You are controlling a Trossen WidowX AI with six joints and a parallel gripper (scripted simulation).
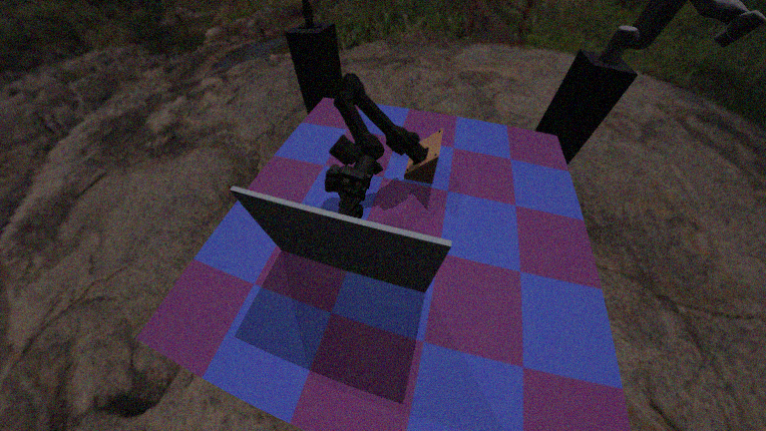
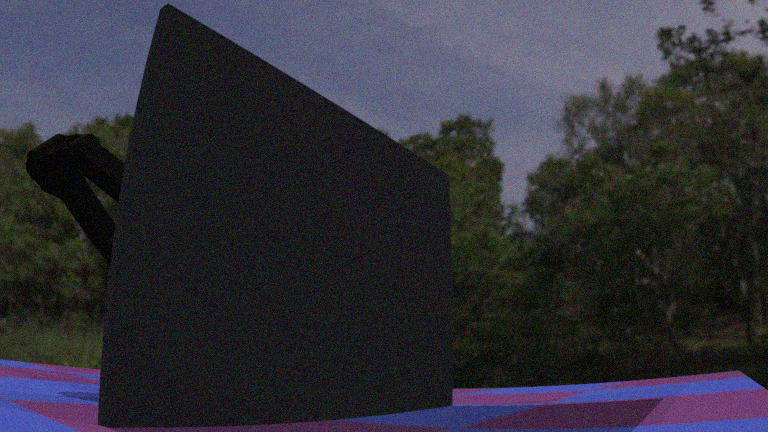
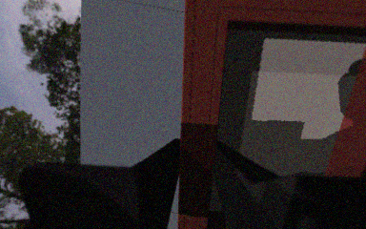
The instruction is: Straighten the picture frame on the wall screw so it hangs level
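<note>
My gripper tip is 5 cm above the picture frame, 1 cm to the left of it and 1 cm short of it. The rest, counted from my gripper tip: grey wall panel 7 cm below, 2 cm ahead.
</note>
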